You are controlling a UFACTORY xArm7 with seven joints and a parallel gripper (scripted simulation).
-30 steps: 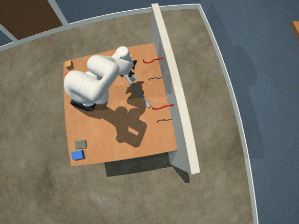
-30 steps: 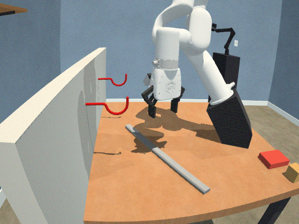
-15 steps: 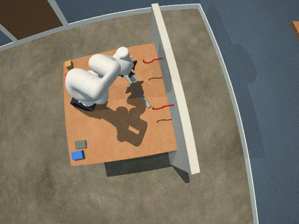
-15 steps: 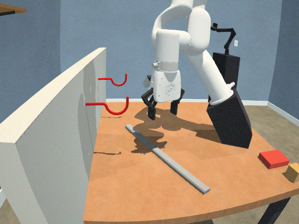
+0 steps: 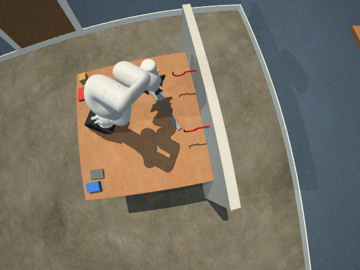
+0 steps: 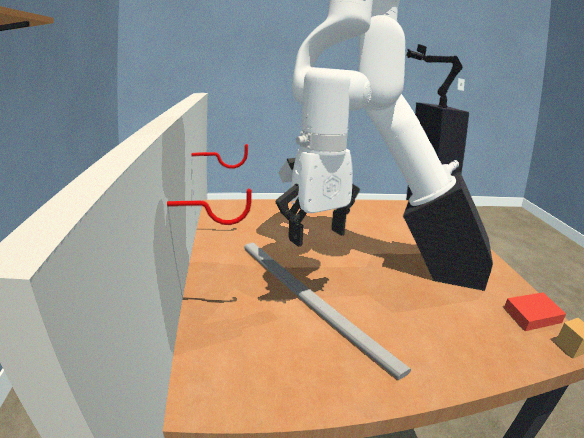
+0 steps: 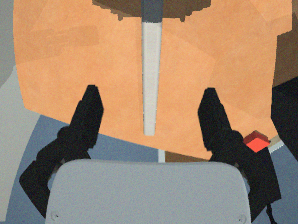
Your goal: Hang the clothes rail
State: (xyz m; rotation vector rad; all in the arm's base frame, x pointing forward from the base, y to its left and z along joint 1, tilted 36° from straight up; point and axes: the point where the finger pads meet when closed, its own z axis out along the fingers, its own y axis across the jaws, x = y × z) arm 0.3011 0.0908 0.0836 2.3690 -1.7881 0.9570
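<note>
My gripper is now 140 mm above the grey clothes rail. The rest, counted from my hand: white wall 230 mm ahead, 200 mm to the right, 350 mm below; red block 430 mm behind, 260 mm to the left, 140 mm below; tan block 410 mm behind, 380 mm to the left, 120 mm below.
</note>
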